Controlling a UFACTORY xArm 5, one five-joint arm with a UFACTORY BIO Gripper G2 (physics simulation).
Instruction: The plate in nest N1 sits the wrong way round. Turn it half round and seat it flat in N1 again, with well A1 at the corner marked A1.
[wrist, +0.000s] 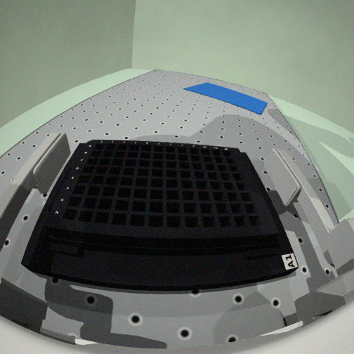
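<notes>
The black plate (165, 187) with its grid of square wells sits in the black nest N1 (165, 267) in the middle of the wrist view. Small pale marks run along the plate's far edge and left edge. A white label (289, 261) reading A1 is on the nest's near right corner. My gripper (170, 172) is open, with one finger pad to the left of the plate and the other to its right, both apart from it. Nothing is between the pads that they touch. Whether the pads reach down to the plate's height is hard to tell.
A grey table top (165, 117) with rows of small holes lies around the nest. A flat blue rectangle (227, 97) lies on it toward the far right. Pale green walls (240, 40) stand behind. Shadows fall on the table around the nest.
</notes>
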